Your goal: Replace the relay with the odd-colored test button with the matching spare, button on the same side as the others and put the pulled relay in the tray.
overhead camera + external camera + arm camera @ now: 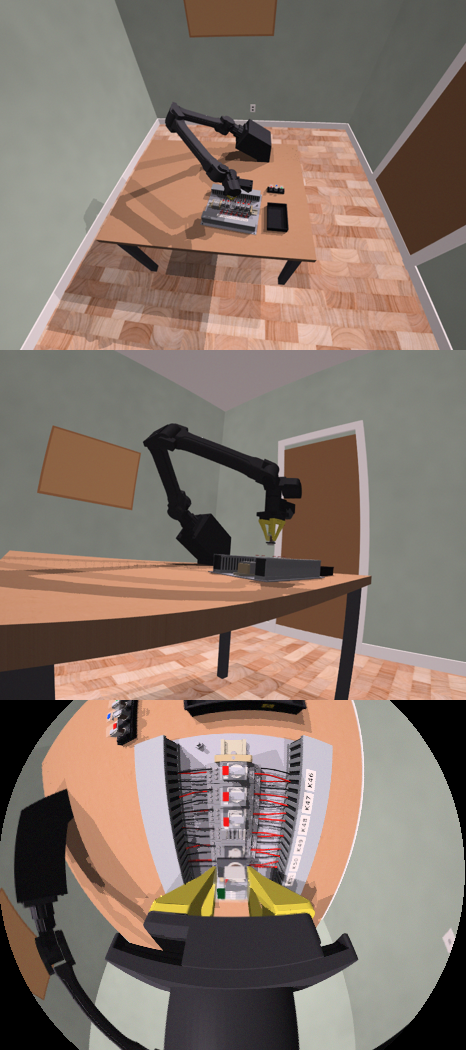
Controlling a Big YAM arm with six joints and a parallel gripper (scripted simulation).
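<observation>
My gripper is now 250 mm to the right of the black tray, 110 mm above it and 70 mm short of it. Also, from my hand: grey relay panel (130 mm below).
</observation>
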